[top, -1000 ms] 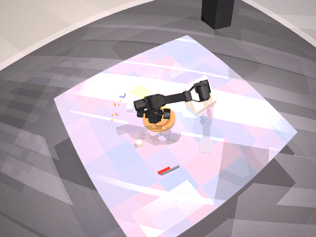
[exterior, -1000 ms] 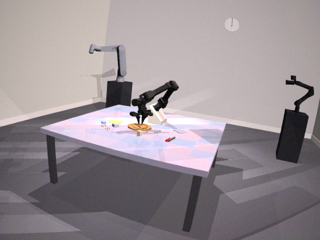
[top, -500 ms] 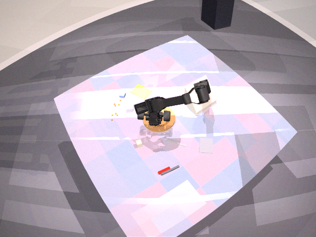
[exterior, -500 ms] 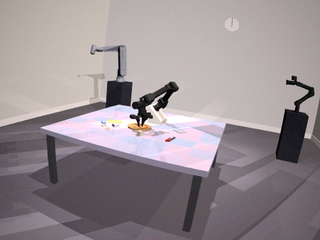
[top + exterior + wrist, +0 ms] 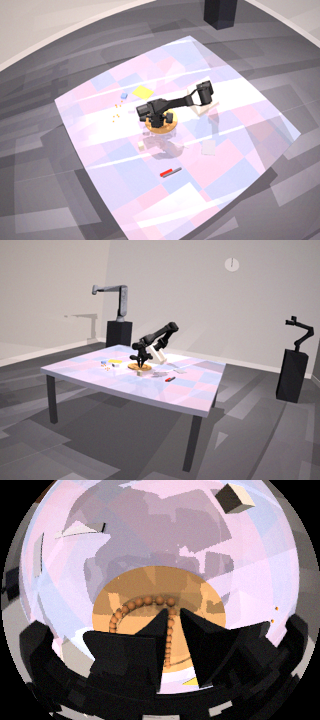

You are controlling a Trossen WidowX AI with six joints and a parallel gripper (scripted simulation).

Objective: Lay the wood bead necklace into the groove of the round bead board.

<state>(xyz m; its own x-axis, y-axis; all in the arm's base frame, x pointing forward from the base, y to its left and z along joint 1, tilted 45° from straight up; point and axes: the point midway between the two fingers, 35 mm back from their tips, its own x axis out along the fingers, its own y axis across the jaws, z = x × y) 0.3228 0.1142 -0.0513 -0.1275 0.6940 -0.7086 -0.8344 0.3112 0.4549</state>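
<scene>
The round bead board lies 4 cm behind my gripper tip, 3 cm to the right of it and 1 cm below it. The rest, counted from my gripper tip: cream cube (14 cm ahead, 8 cm to the left); white block (19 cm to the right, 8 cm ahead); thin rod (17 cm to the left, 5 cm behind, 1 cm below).
</scene>
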